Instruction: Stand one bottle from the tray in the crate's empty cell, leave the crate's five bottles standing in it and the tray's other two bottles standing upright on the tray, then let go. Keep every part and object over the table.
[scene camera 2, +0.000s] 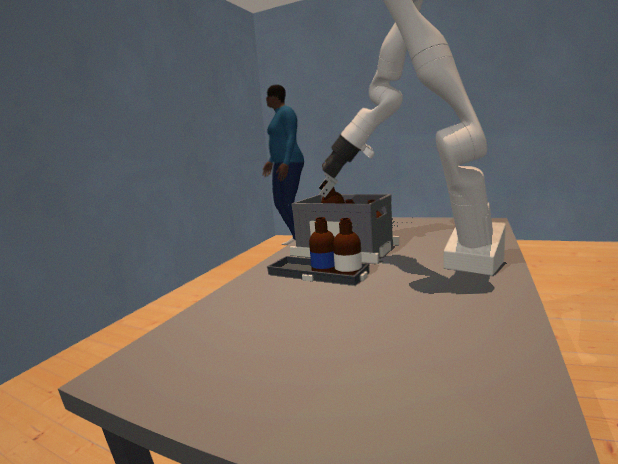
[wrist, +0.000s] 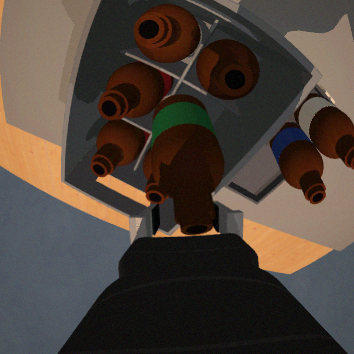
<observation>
gripper: scene camera 2; wrist
blue-banded bottle: scene camera 2 321, 241; wrist 301, 165
same spot on gripper: (scene camera 2: 331, 182) = (wrist: 222, 226)
</observation>
